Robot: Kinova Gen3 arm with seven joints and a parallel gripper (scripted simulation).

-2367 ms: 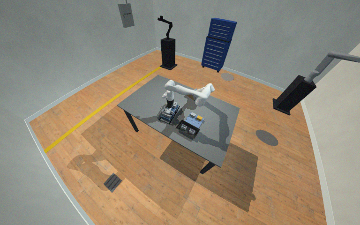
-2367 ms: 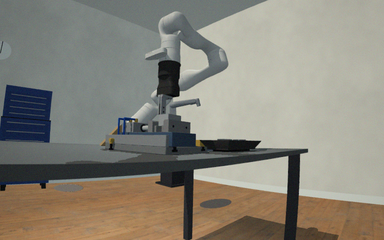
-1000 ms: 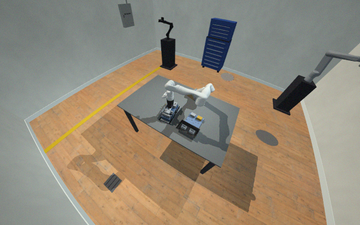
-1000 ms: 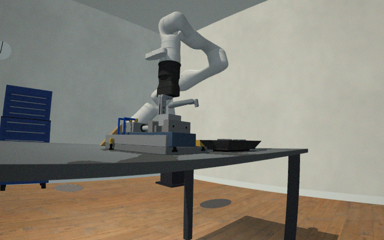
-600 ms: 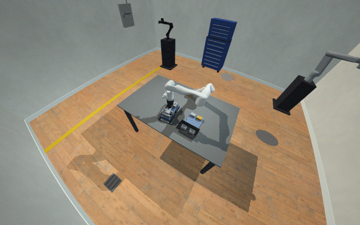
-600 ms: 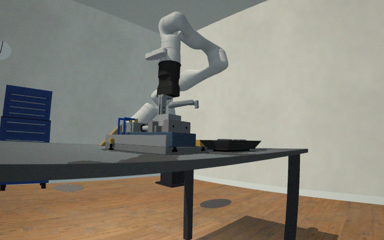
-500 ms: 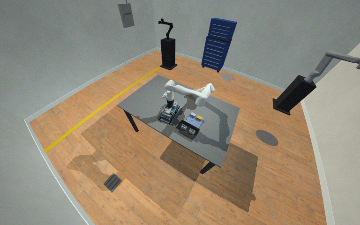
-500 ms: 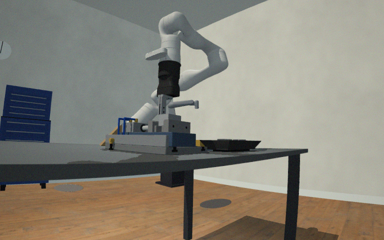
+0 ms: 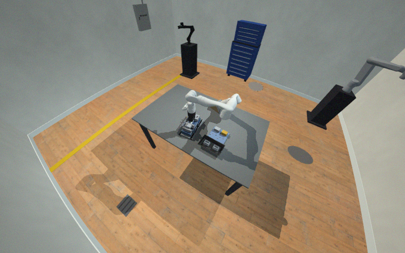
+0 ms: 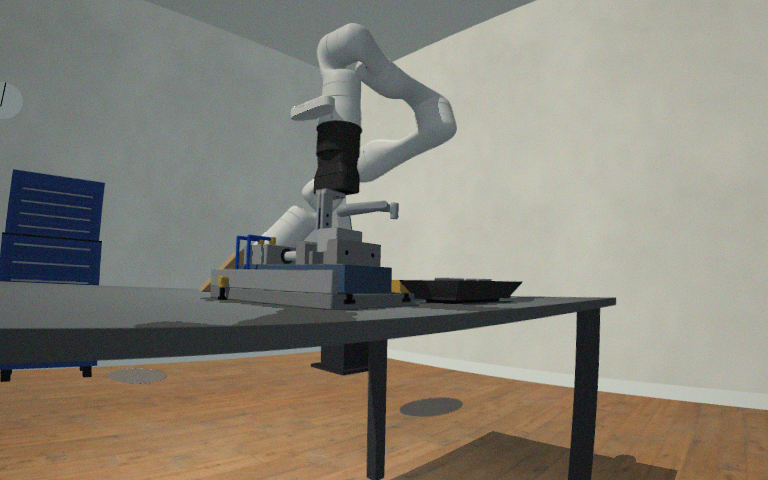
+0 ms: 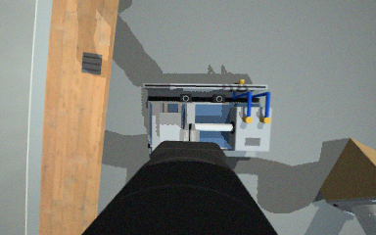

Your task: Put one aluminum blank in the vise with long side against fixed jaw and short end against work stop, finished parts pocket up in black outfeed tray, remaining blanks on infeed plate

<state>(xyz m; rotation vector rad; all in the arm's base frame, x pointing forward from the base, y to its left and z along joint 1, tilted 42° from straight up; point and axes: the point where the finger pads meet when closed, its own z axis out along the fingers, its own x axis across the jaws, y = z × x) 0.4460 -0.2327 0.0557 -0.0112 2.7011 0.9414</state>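
Right now my hand is 4 cm short of the gray blank and 4 cm above it. From my hand the other things lie so: yellow brass blank: 14 cm behind, 36 cm to the left, 11 cm below.
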